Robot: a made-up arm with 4 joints.
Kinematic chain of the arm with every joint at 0, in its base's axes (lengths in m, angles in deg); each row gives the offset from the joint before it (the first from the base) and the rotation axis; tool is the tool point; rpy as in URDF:
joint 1: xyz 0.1 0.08 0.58 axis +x
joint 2: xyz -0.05 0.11 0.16 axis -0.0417 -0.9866 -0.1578
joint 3: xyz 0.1 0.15 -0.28 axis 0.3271 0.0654 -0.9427
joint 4: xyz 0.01 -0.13 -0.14 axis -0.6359 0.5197 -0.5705
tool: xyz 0.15 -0.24 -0.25 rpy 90 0 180
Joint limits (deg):
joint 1: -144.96..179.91
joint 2: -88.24..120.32
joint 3: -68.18..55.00
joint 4: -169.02..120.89
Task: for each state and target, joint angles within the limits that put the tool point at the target. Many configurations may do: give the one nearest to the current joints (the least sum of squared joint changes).
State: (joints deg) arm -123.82 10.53 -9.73 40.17
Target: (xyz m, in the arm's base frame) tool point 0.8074 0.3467 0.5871
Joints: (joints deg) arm -101.23 55.07 -49.49 -1.90
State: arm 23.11 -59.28 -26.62 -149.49
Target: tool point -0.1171 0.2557 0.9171
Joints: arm 41.06 -71.49 -61.01 -165.81
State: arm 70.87 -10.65 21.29 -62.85
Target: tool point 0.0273 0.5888 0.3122
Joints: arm 51.35 -30.71 36.77 -57.48
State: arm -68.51 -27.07 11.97 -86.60
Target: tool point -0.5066 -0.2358 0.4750
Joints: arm -85.84 -77.80 32.51 -52.23
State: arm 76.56 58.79 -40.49 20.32
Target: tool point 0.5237 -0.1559 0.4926
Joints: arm 51.35 33.75 -52.44 61.02
